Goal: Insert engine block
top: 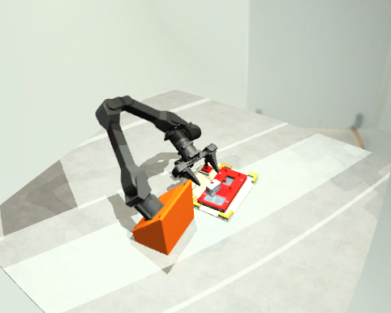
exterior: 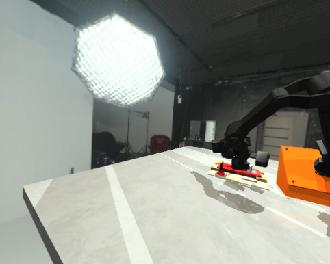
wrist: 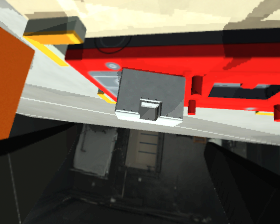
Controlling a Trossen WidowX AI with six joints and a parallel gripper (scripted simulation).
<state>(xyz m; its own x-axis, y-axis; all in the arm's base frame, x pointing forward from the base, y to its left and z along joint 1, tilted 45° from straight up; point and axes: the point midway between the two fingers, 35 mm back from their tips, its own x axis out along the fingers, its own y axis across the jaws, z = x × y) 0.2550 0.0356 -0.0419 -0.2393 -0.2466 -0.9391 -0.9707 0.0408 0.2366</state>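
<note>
Now: the engine block 1 cm to the right of my gripper tip and 3 cm below it.
</note>
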